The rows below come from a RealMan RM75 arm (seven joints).
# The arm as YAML. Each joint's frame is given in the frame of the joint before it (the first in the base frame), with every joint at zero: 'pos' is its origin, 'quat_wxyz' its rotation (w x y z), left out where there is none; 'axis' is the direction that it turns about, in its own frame. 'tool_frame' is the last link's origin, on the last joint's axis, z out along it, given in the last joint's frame.
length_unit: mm
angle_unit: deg
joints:
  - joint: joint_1
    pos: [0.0, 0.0, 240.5]
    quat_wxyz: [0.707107, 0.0, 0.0, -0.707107]
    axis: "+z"
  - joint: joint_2
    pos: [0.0, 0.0, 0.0]
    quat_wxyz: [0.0, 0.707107, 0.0, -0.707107]
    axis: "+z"
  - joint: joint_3
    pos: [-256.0, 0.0, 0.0]
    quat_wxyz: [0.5, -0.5, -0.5, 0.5]
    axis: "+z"
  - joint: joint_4
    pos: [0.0, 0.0, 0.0]
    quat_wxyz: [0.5, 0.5, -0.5, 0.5]
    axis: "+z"
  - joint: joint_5
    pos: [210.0, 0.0, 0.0]
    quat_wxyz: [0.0, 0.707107, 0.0, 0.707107]
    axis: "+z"
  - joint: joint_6
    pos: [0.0, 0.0, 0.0]
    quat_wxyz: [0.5, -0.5, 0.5, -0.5]
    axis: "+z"
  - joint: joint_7
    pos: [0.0, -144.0, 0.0]
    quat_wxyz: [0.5, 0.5, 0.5, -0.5]
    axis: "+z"
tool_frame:
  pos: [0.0, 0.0, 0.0]
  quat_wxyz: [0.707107, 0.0, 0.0, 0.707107]
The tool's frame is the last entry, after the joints.
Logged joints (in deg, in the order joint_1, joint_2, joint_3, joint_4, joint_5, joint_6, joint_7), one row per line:
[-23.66 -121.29 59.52 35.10 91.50 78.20 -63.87]
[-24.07 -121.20 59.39 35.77 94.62 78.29 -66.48]
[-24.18 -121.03 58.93 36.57 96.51 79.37 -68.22]
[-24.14 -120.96 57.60 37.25 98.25 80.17 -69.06]
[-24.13 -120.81 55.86 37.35 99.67 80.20 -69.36]
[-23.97 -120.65 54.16 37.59 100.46 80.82 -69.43]
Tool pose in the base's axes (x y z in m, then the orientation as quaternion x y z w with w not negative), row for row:
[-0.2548 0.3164 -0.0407 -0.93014 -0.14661 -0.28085 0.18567]
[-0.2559 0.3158 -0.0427 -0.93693 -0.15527 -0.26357 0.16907]
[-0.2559 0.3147 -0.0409 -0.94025 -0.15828 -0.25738 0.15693]
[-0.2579 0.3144 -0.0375 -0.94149 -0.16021 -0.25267 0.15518]
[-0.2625 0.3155 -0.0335 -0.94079 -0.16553 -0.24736 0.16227]
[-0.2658 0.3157 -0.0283 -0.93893 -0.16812 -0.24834 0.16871]
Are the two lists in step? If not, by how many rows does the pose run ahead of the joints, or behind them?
They are in step.
